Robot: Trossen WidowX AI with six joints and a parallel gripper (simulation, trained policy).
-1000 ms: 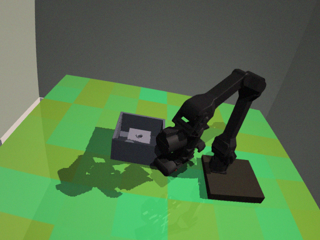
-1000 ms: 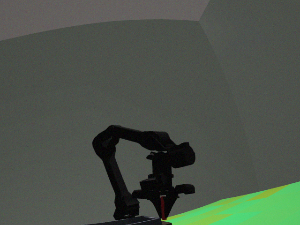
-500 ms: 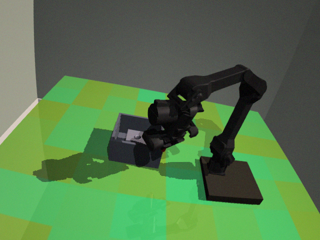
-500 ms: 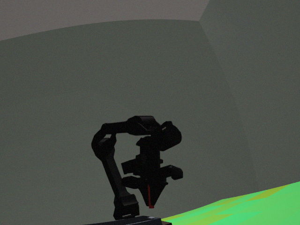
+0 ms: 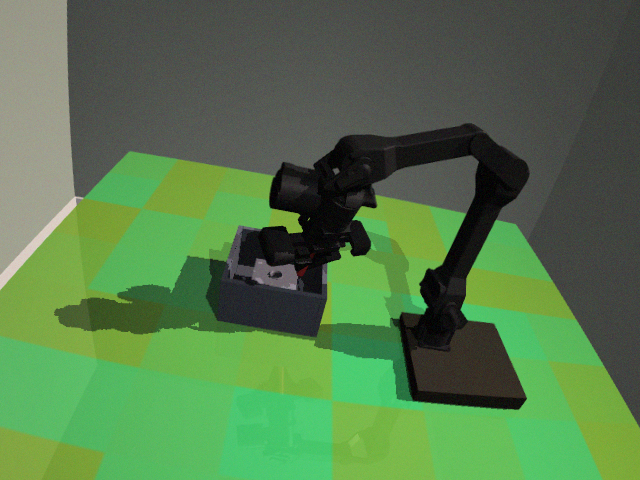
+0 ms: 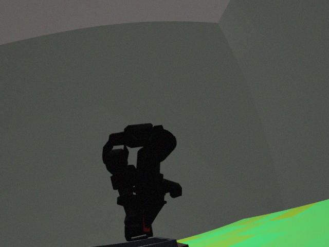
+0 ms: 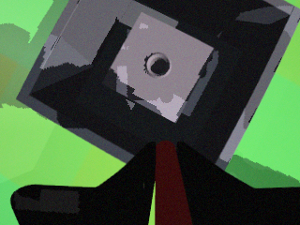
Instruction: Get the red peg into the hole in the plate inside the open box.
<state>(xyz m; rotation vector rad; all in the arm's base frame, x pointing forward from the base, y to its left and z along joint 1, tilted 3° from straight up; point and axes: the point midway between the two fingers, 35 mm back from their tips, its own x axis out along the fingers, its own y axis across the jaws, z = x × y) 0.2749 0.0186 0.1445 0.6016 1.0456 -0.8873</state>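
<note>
Right now my gripper tip is 3 cm below the red peg, 1 cm to the right of it and 1 cm past it. The rest, counted from my gripper tip: dark box: 10 cm below, 6 cm to the right, 4 cm ahead; then grey plate: 8 cm below, 6 cm to the right, 4 cm ahead.
</note>
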